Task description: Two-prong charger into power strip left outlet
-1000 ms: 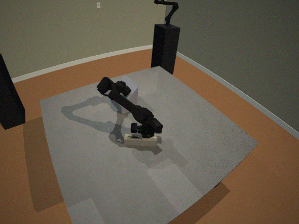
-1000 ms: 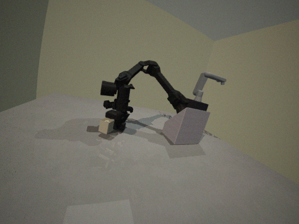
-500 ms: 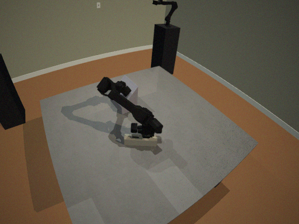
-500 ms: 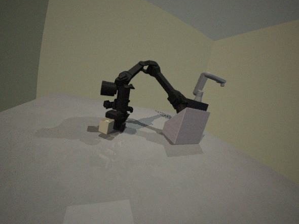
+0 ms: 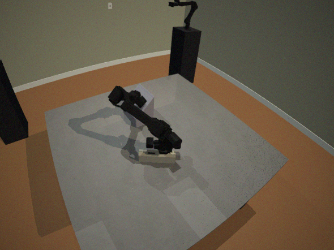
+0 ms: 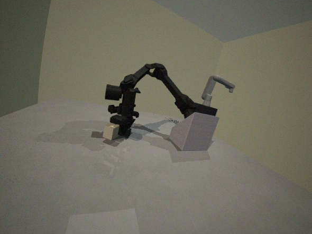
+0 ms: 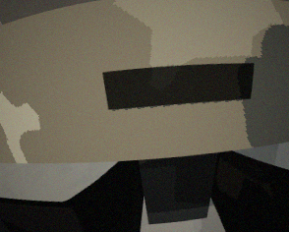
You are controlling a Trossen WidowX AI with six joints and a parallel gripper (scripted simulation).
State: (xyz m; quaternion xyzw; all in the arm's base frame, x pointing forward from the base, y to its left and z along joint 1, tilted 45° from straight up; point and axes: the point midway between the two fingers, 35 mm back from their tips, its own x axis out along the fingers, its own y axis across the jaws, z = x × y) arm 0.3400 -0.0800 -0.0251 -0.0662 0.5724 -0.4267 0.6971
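The black two-prong charger lies 10 mm ahead of my gripper tip, 10 mm to the right of it and 10 mm above it.
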